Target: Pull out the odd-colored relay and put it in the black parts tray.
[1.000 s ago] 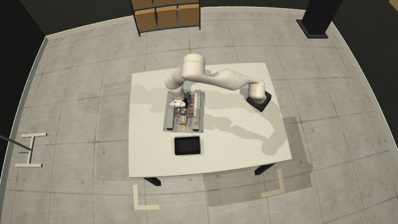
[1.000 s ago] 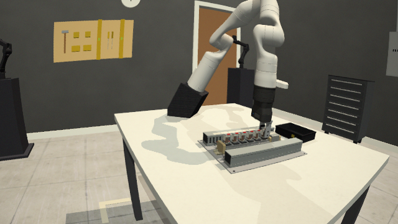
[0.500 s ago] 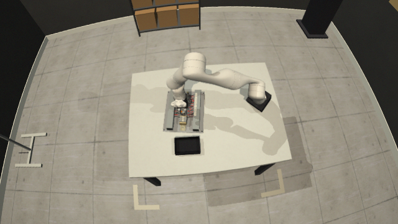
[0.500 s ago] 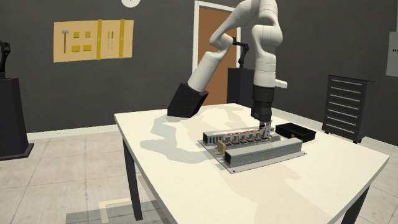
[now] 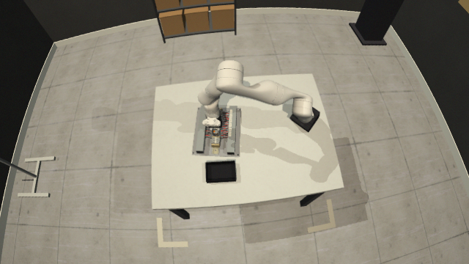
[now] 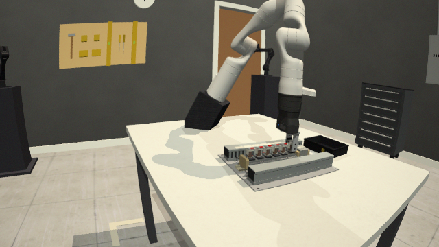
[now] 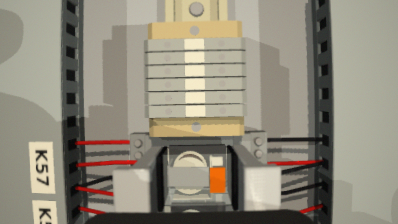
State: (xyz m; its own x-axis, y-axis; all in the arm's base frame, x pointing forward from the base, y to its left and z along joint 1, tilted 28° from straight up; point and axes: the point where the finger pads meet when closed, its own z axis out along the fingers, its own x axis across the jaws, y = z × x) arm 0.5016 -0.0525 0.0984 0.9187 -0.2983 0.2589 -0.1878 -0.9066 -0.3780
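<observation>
My gripper is now 10 mm above the clear relay. Round my hand: black parts tray: 10 mm ahead, 220 mm to the left, 50 mm below; relay panel: 10 mm behind, 40 mm to the right, 40 mm below.
</observation>
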